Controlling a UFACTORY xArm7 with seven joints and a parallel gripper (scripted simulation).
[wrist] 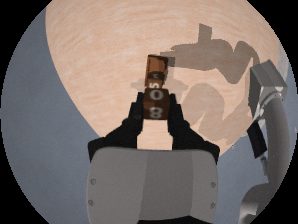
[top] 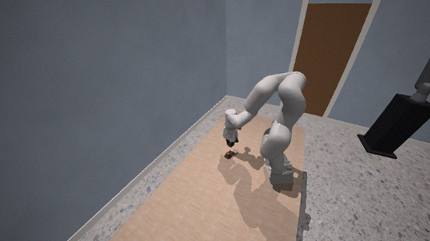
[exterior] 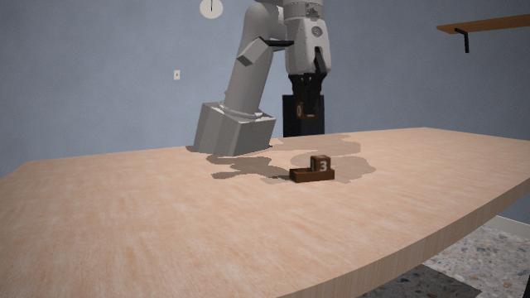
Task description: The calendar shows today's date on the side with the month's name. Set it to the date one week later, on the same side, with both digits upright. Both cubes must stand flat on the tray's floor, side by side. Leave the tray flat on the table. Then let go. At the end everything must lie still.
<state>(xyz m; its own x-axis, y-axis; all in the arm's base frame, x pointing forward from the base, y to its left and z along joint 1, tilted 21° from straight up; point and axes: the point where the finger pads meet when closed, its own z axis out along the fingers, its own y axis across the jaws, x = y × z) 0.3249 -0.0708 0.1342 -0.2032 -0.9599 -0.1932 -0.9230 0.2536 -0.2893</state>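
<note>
Now: the brown wooden tray 1 cm to the left of my hand and 13 cm below it. The rest, counted from my hand: cube: 1 cm below.
</note>
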